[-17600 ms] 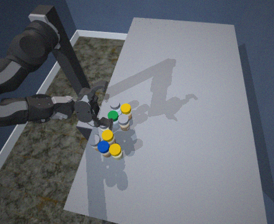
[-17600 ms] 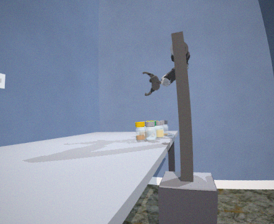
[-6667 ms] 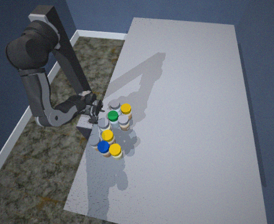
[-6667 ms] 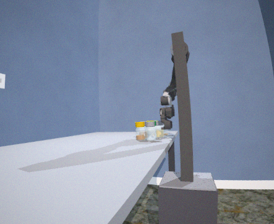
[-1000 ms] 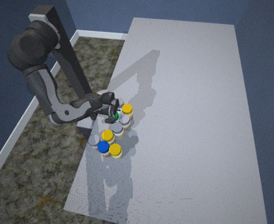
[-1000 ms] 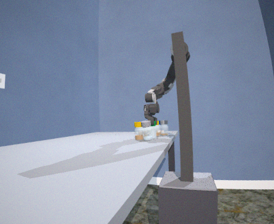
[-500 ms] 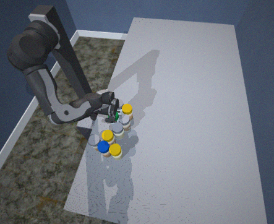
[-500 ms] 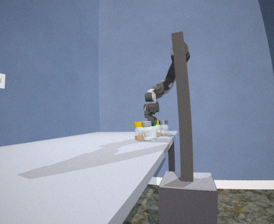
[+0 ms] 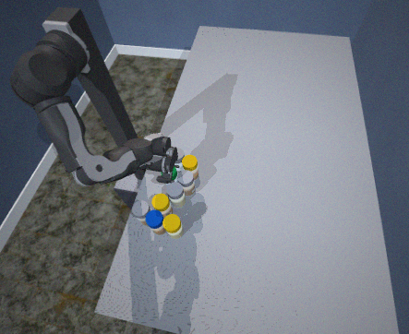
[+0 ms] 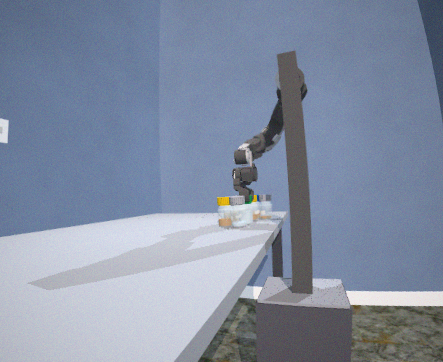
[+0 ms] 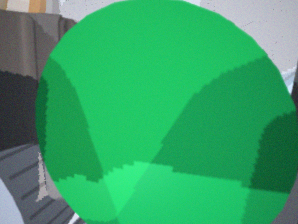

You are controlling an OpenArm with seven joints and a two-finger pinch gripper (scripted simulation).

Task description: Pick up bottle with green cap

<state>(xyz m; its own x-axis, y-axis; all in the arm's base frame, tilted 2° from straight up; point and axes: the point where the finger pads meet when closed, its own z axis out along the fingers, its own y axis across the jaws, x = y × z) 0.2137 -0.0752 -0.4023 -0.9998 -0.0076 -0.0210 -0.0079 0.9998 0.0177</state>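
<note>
Now: hand 60 mm short of the yellow-capped bottle, 50 mm to the right of it and 40 mm above it.
</note>
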